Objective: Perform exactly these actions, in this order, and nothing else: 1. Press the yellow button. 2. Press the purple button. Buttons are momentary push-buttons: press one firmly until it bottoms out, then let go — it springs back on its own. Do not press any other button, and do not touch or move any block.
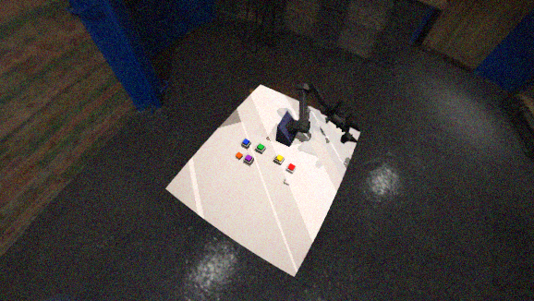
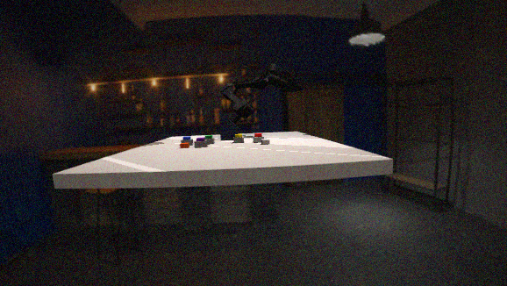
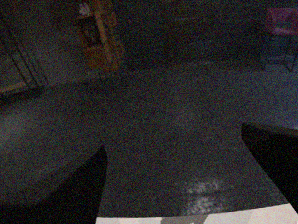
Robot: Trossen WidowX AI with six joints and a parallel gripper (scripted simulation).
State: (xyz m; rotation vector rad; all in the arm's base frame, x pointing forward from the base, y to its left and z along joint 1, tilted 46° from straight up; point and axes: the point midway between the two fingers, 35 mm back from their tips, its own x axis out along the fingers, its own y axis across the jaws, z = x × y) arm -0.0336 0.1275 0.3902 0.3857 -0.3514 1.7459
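Now: the yellow button 260 mm ahead of my gripper tip, 350 mm to the right of it and 230 mm below it. From my gripper tip the other things lie so: small white block (350 mm ahead, 230 mm to the right, 250 mm below); purple button (370 mm ahead, 510 mm to the right, 230 mm below); red button (270 mm ahead, 260 mm to the right, 230 mm below).
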